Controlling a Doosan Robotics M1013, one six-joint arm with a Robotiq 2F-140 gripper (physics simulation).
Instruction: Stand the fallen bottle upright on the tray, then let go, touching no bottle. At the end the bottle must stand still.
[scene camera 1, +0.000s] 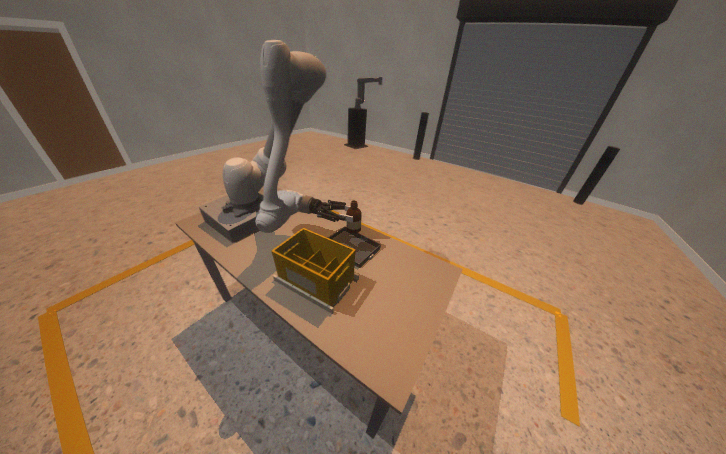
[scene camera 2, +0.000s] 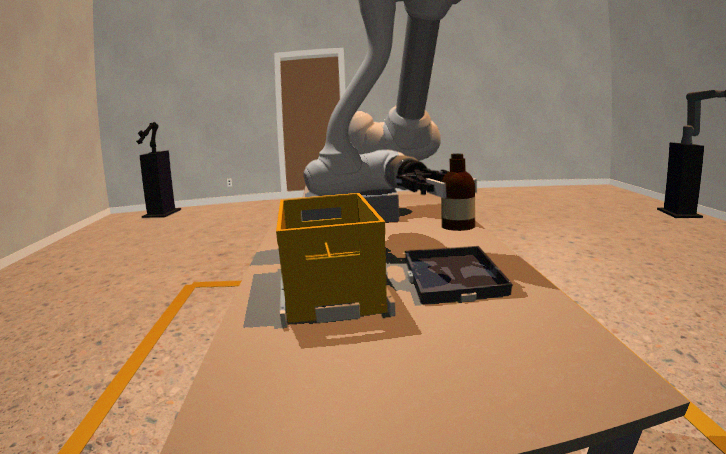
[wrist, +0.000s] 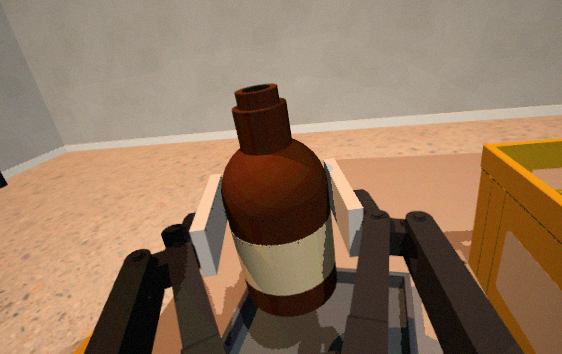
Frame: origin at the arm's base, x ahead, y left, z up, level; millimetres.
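Seen in the pictures: gripper, fingertip midpoint: (scene camera 1: 355, 215) (scene camera 2: 460, 188) (wrist: 275, 185); arm's base at its link origin: (scene camera 1: 246, 205).
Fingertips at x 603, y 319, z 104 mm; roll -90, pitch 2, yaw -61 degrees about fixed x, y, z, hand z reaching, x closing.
Observation:
Offsets run from my fingertips to a thing's middle. Level surfaces: height alone.
The brown bottle {dx -8, dy -4, dz -6 mm} (scene camera 1: 354, 211) (scene camera 2: 458, 209) (wrist: 280, 200) with a cream label is held in the air, about upright in both scene views, its neck up. My gripper (scene camera 1: 349, 212) (scene camera 2: 458, 186) (wrist: 275, 185) reaches in from the side, roughly level, and is shut on the bottle, with one pale pad on each side of its upper body. The dark, low-rimmed tray {dx -13, dy -10, dz -189 mm} (scene camera 1: 365, 248) (scene camera 2: 492, 290) (wrist: 327, 322) lies on the table below. In the scene camera 2 view a gap shows between the bottle's base and the tray, and the bottle appears above the tray's far part. No other bottle shows.
A yellow crate {dx +59, dy -275, dz -114 mm} (scene camera 1: 334, 284) (scene camera 2: 334, 283) (wrist: 520, 220) with dividers stands beside the tray, between low pale brackets on the table {dz -202 mm} (scene camera 1: 406, 321) (scene camera 2: 374, 385). It is much taller than the tray. The arm's grey base block (scene camera 1: 231, 222) is at the table's far end.

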